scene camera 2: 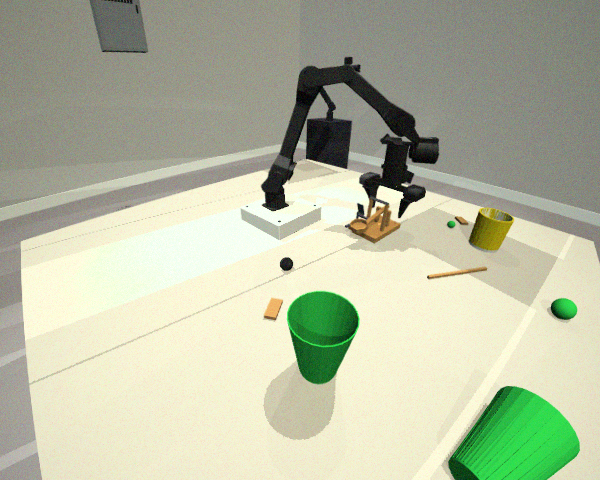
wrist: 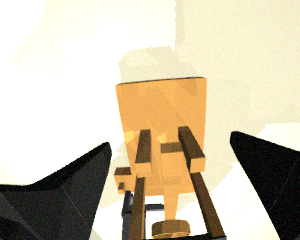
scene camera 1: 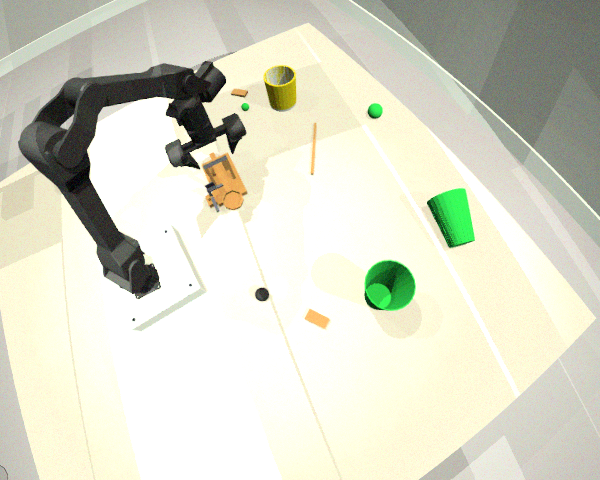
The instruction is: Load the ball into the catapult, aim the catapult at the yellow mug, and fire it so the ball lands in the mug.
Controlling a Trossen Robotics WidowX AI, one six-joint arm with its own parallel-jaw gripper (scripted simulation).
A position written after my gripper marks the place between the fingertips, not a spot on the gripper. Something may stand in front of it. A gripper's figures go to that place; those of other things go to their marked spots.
My gripper [scene camera 2: 385, 212]: 0.81 m from the lens. A yellow mug [scene camera 2: 491, 225]: 0.82 m from the lens.
